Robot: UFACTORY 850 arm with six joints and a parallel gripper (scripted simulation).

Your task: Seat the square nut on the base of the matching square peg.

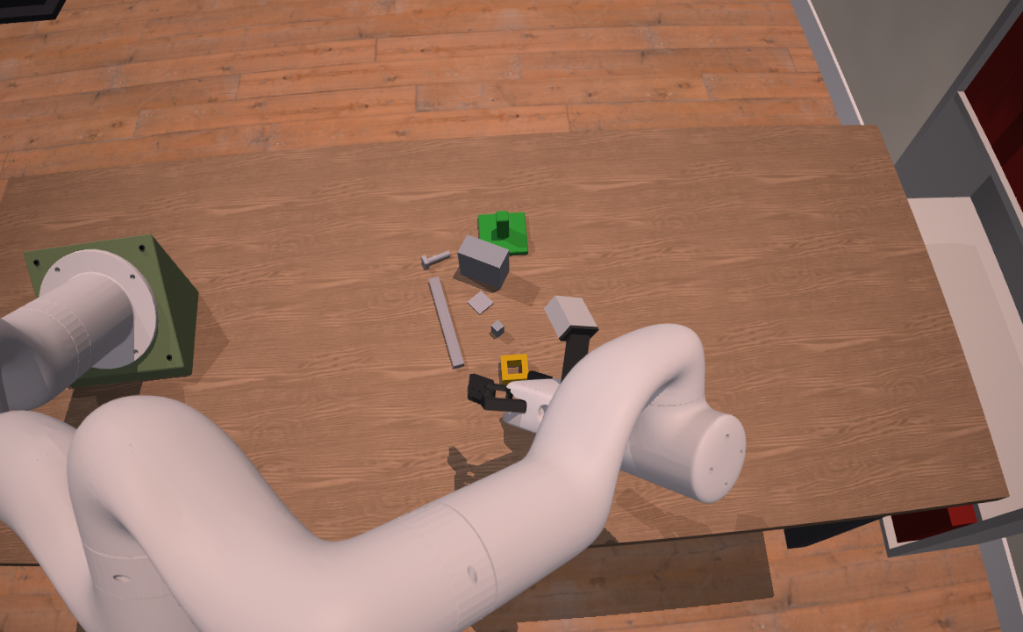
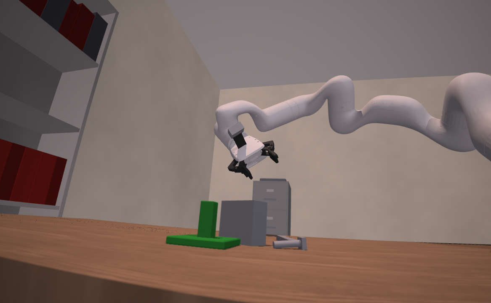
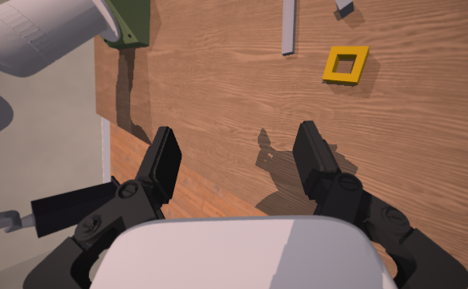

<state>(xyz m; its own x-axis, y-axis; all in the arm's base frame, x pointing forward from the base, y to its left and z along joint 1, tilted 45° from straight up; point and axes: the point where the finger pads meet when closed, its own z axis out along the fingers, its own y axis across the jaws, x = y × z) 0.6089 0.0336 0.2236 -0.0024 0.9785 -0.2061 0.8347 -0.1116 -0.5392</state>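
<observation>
The grey block lies 50 mm behind my hand, 270 mm to the left of it and 160 mm below it. Round my hand: small grey cube: 20 mm behind, 160 mm to the left, 190 mm below; then long grey bar: 100 mm behind, 180 mm to the left, 190 mm below; then flat grey tile: 50 mm behind, 210 mm to the left, 200 mm below.
</observation>
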